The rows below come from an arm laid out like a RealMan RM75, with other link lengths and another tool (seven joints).
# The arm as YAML. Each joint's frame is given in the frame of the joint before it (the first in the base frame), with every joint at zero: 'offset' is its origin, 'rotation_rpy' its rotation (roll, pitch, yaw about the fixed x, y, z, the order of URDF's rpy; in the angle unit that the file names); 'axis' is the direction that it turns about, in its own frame. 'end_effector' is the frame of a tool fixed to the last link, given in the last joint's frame.
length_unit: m
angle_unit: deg
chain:
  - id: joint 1
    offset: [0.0, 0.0, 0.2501]
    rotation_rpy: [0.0, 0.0, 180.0]
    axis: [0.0, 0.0, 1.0]
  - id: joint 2
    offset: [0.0, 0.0, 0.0]
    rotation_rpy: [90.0, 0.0, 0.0]
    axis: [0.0, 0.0, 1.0]
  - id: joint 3
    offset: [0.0, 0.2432, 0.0]
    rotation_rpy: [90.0, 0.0, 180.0]
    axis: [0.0, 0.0, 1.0]
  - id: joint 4
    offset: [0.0, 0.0, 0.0]
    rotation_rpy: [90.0, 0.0, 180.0]
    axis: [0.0, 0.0, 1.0]
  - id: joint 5
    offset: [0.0, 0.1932, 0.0]
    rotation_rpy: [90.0, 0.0, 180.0]
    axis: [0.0, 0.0, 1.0]
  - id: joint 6
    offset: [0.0, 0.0, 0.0]
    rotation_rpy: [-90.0, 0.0, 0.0]
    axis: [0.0, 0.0, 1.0]
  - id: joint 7
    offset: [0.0, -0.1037, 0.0]
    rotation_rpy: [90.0, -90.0, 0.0]
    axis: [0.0, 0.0, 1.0]
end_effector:
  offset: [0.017, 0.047, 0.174]
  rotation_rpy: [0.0, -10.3, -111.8]
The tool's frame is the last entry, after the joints.
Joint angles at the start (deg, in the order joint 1, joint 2, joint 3, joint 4, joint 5, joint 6, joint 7): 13.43 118.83 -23.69 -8.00 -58.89 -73.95 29.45
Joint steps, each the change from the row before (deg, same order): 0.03 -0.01 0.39 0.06 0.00 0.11 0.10; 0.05 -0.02 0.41 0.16 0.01 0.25 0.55; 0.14 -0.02 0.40 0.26 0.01 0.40 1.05; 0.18 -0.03 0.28 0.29 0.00 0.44 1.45; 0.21 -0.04 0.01 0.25 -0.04 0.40 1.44; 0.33 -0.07 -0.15 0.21 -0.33 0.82 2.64; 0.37 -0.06 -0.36 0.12 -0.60 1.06 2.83; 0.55 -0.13 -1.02 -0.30 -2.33 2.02 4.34; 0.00 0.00 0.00 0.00 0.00 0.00 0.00; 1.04 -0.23 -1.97 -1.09 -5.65 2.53 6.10; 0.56 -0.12 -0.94 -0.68 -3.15 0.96 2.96; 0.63 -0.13 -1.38 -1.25 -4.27 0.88 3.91; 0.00 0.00 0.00 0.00 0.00 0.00 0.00; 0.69 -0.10 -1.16 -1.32 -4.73 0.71 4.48; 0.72 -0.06 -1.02 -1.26 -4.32 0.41 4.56
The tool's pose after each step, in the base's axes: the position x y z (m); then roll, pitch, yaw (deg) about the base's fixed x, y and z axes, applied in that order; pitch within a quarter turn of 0, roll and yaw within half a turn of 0. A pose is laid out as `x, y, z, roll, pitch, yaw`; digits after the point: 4 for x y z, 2 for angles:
0.3450, 0.3790, 0.1007, -81.19, 29.86, 11.73
0.3474, 0.3790, 0.1020, -80.77, 30.57, 11.54
0.3503, 0.3796, 0.1028, -80.30, 31.88, 11.32
0.3531, 0.3804, 0.1031, -79.86, 33.59, 11.16
0.3546, 0.3817, 0.1024, -79.72, 35.22, 11.08
0.3570, 0.3842, 0.1000, -79.91, 37.97, 10.77
0.3590, 0.3874, 0.0955, -80.71, 40.79, 10.06
0.3597, 0.3936, 0.0820, -84.46, 44.32, 7.57
0.3597, 0.3936, 0.0820, -84.46, 44.32, 7.57
0.3520, 0.4031, 0.0544, -93.74, 47.40, 2.29
0.3467, 0.4068, 0.0406, -98.82, 48.24, -0.61
0.3390, 0.4100, 0.0234, -105.61, 48.62, -4.35
0.3390, 0.4100, 0.0234, -105.61, 48.62, -4.35
0.3317, 0.4119, 0.0059, -112.76, 48.86, -8.65
0.3250, 0.4129, -0.0092, -119.30, 49.02, -12.82

